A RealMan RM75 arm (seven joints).
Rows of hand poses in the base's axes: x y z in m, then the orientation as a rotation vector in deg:
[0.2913 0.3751 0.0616 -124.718 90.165 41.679]
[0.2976 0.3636 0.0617 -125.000 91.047 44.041]
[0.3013 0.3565 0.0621 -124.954 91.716 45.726]
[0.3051 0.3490 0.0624 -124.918 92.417 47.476]
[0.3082 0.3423 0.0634 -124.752 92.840 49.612]
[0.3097 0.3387 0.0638 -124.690 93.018 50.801]
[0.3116 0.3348 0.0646 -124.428 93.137 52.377]
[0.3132 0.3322 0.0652 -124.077 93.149 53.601]
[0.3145 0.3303 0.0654 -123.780 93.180 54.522]
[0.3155 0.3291 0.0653 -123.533 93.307 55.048]
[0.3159 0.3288 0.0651 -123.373 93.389 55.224]
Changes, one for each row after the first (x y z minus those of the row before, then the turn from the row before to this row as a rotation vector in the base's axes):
[0.0063 -0.0115 0.0001 -0.196 2.005 0.238]
[0.0037 -0.0071 0.0004 -0.021 1.397 0.016]
[0.0038 -0.0075 0.0003 -0.049 1.457 0.028]
[0.0031 -0.0067 0.0010 0.251 1.587 0.134]
[0.0015 -0.0036 0.0004 0.145 0.868 0.117]
[0.0019 -0.0039 0.0008 0.363 1.077 0.093]
[0.0016 -0.0026 0.0006 0.414 0.784 0.014]
[0.0013 -0.0019 0.0002 0.313 0.595 -0.015]
[0.0010 -0.0012 -0.0001 0.157 0.371 -0.093]
[0.0004 -0.0003 -0.0002 0.075 0.128 -0.092]

